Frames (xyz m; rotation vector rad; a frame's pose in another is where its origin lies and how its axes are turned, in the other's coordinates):
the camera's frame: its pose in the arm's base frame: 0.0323 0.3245 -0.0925 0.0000 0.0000 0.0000
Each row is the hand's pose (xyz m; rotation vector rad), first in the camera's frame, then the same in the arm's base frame.
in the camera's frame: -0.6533 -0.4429 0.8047 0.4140 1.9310 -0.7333
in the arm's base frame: -0.6210 -0.1184 0.7122 0.4140 1.9310 -0.7333
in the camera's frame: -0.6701 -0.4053 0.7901 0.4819 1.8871 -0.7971
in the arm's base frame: -0.6378 -0.0808 0.6976 0.4819 1.8871 -0.7971
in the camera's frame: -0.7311 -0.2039 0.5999 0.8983 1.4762 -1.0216
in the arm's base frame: -0.6988 0.1206 0.5074 0.8983 1.4762 -1.0216
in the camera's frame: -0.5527 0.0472 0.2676 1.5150 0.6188 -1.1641
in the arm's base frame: -0.5204 0.3717 0.1751 1.5150 0.6188 -1.1641
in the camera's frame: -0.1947 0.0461 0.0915 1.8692 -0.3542 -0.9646
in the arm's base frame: -0.1624 0.3706 -0.0010 1.8692 -0.3542 -0.9646
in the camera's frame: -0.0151 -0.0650 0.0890 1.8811 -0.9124 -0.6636
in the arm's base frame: 0.0172 0.2595 -0.0035 1.8811 -0.9124 -0.6636
